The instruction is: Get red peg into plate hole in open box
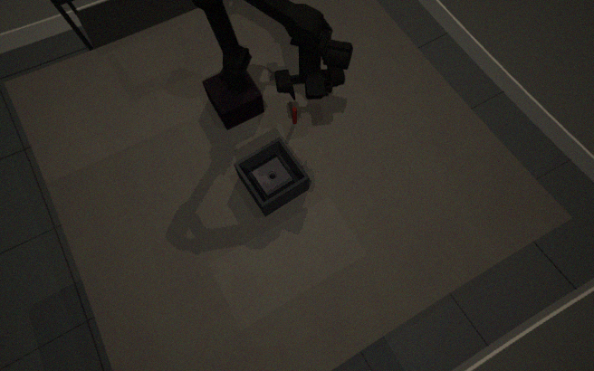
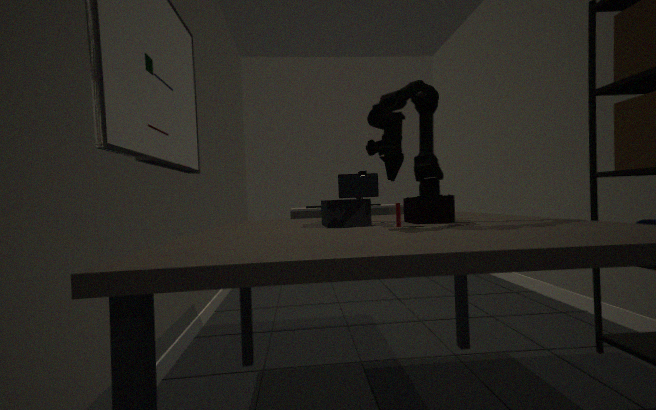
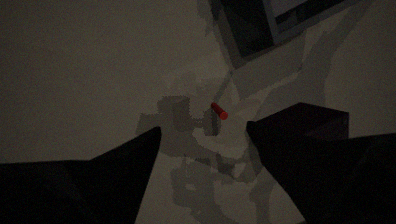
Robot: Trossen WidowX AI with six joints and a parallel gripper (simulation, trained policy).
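Right now the red peg is 110 mm below my gripper tip, 30 mm to the right of it and 30 mm behind it. Round my gripper tip: pale plate (220 mm to the right, 110 mm below, 90 mm ahead); dark box (220 mm to the right, 130 mm below, 90 mm ahead).
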